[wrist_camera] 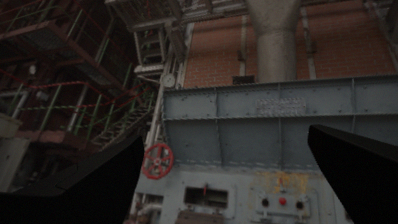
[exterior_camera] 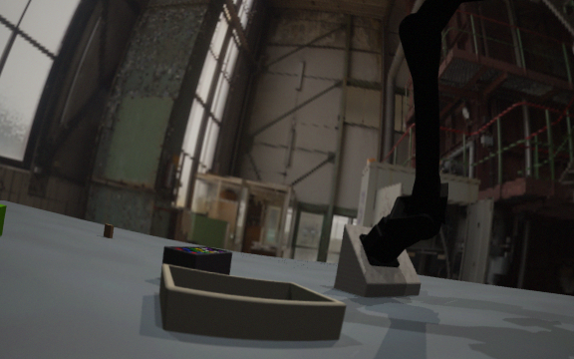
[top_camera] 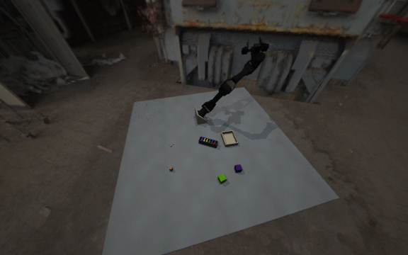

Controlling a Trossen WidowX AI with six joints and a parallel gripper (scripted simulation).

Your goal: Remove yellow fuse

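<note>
My gripper tip is 570 mm above the yellow fuse, 460 mm to the left of it and 450 mm short of it. Also, from my gripper tip: beige tray 590 mm below, 450 mm ahead, 270 mm to the right; red fuse 570 mm below, 480 mm ahead, 400 mm to the right; blue fuse 570 mm below, 470 mm ahead, 420 mm to the right.
</note>
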